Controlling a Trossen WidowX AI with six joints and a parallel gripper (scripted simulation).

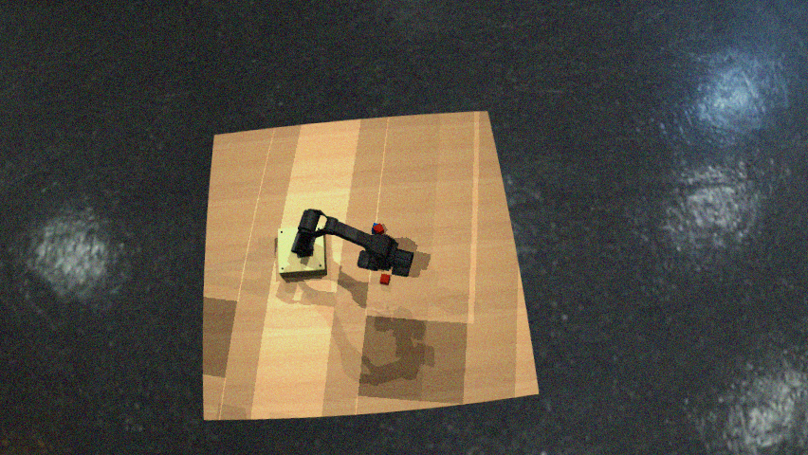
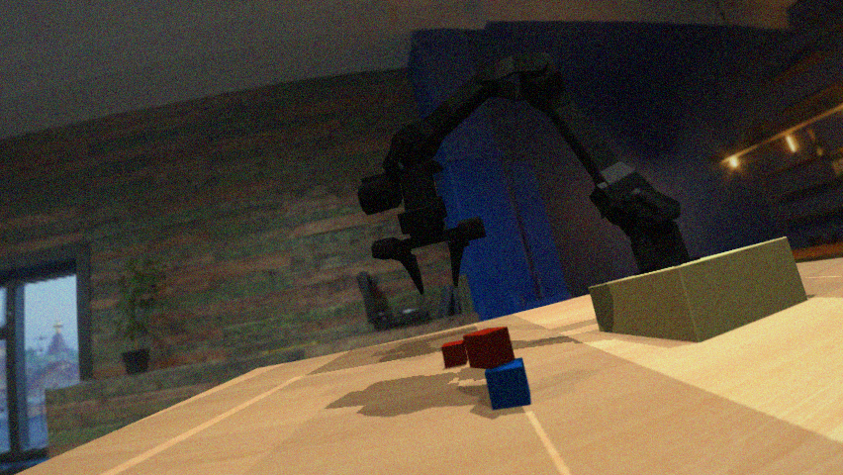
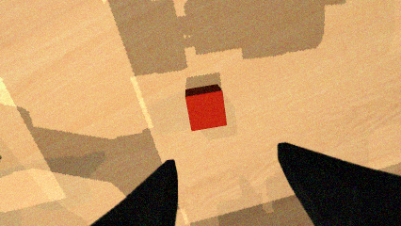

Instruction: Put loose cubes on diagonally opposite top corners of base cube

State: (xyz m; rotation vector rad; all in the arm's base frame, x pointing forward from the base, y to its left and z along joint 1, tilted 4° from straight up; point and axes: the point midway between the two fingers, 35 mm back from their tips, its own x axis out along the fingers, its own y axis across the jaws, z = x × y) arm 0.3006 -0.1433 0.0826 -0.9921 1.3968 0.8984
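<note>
The blue cube lies 220 mm to the left of my gripper tip, 100 mm below it and 10 mm behind it.
</note>
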